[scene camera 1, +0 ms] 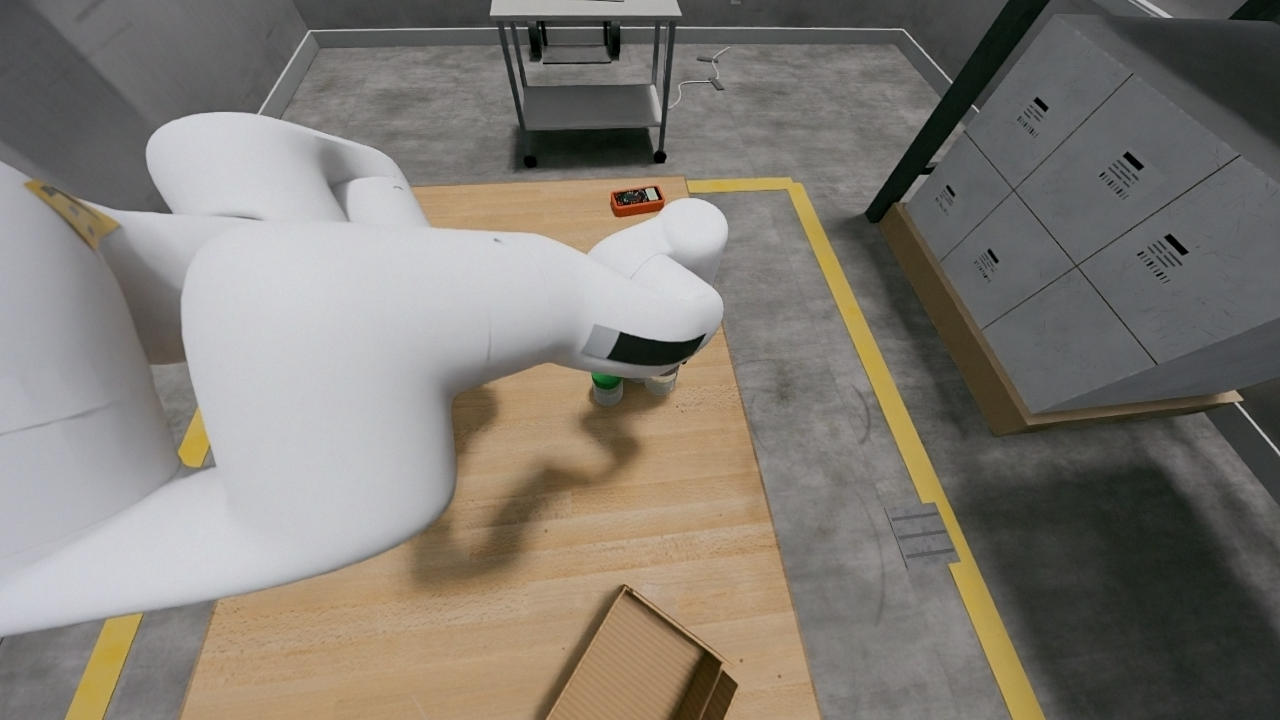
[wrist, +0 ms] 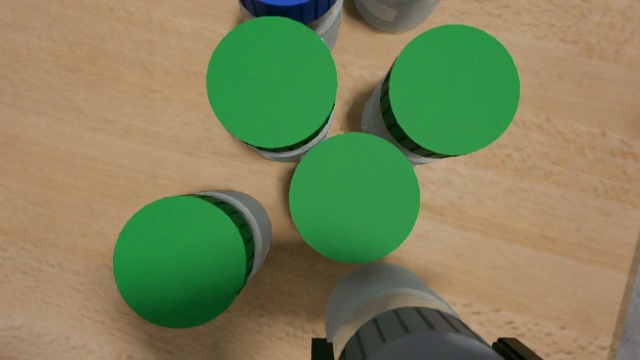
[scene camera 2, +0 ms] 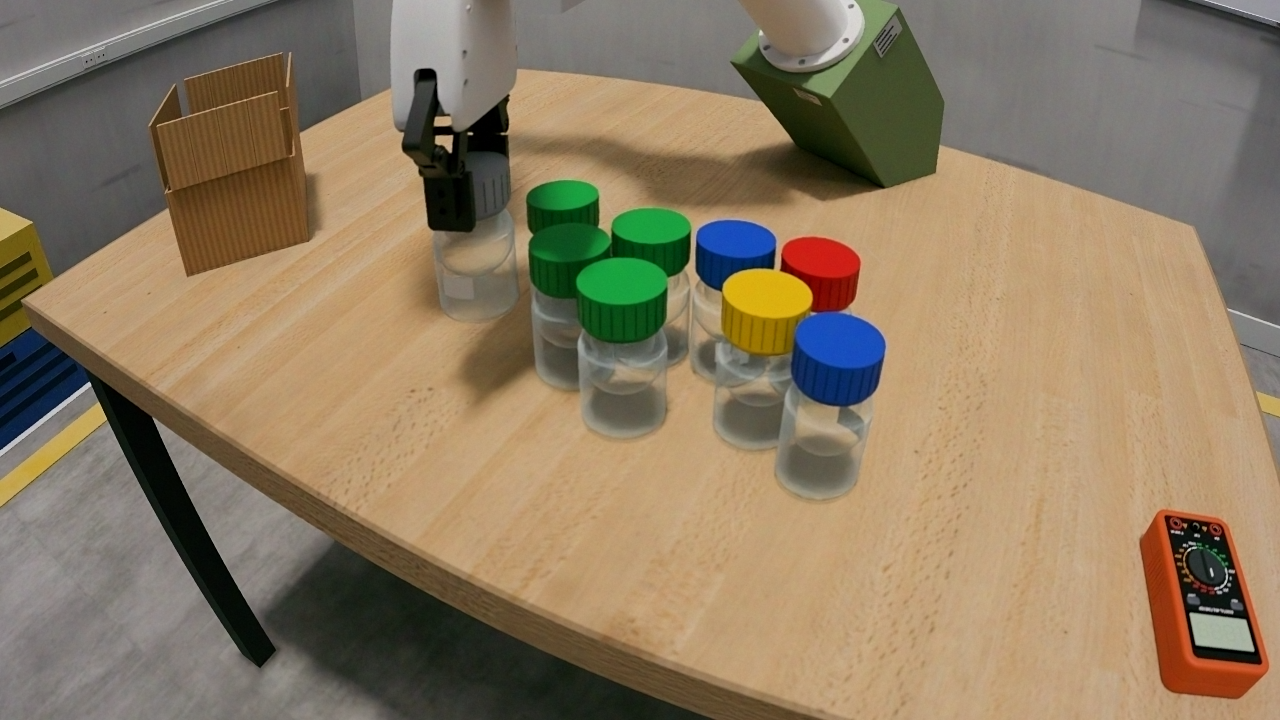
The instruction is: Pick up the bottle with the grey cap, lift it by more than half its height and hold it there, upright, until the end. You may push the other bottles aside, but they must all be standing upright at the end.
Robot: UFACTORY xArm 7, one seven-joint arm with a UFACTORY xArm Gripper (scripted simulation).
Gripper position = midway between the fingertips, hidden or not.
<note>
I see my gripper (scene camera 2: 470, 207), a cardboard box (scene camera 2: 233, 194), an orange multimeter (scene camera 1: 635, 201), a grey-capped bottle (scene camera 2: 477, 276), a red-capped bottle (scene camera 2: 830, 269), a yellow-capped bottle (scene camera 2: 761, 309), a green-capped bottle (scene camera 2: 557, 254) and a blue-capped bottle (scene camera 2: 837, 360).
The grey-capped bottle also shows in the wrist view (wrist: 354, 307). The wrist view does not show the cardboard box: it is out of frame. The wrist view misses the orange multimeter: it is out of frame.
</note>
